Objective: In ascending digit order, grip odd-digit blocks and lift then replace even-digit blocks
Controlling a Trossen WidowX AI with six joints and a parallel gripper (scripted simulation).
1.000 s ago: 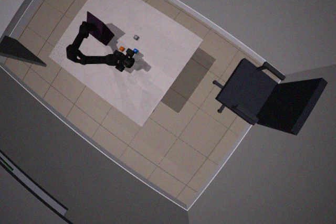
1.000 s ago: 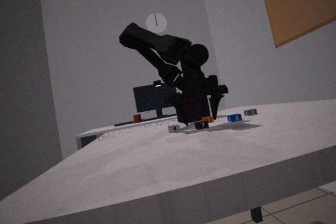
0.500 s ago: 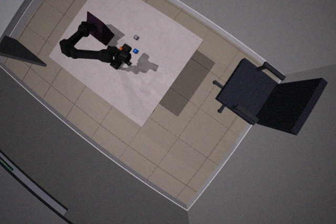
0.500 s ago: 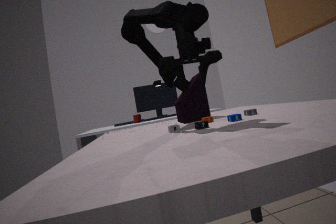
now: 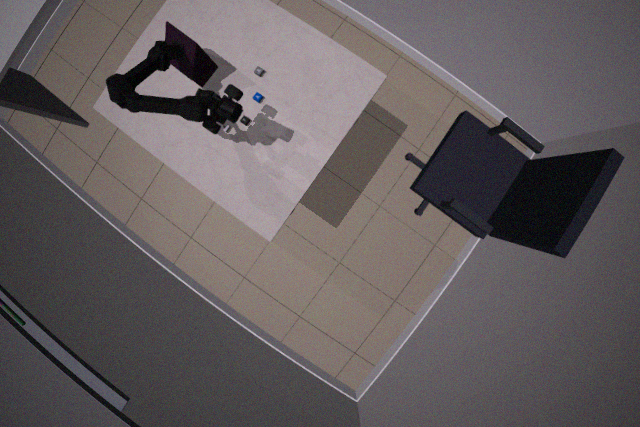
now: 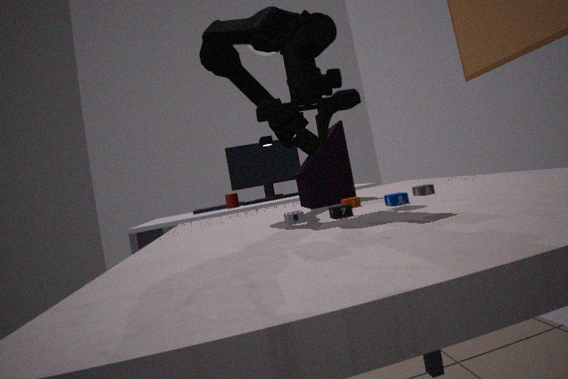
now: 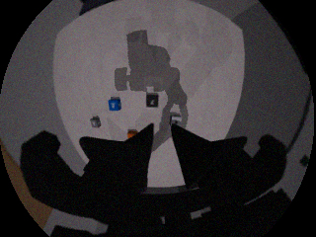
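Right now the light grey block is 11 cm below my gripper tip, 5 cm to the right of it and 5 cm behind it. The rest, counted from my gripper tip: blue block: 13 cm to the left, 11 cm below, 2 cm ahead; black block: 11 cm below, 2 cm to the left, 2 cm ahead; orange block: 11 cm below, 10 cm to the left, 10 cm behind.
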